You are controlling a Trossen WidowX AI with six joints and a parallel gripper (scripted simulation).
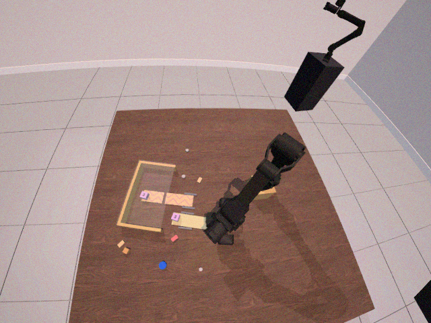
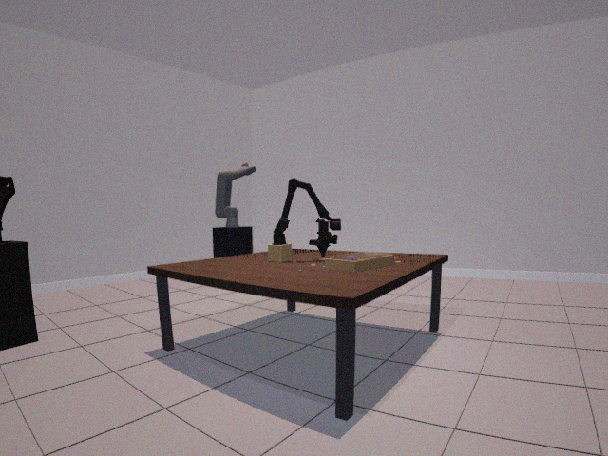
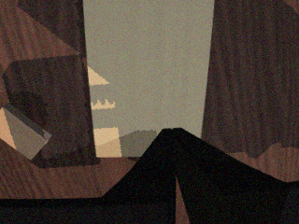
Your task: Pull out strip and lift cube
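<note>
The plain strip lies 10 cm ahead of my gripper tip, 3 cm to the right of it and 2 cm below it. Also, from my gripper tip: pink-red block: 23 cm ahead, 1 cm below; then blue disc: 30 cm ahead, 10 cm to the left, 1 cm below.
</note>
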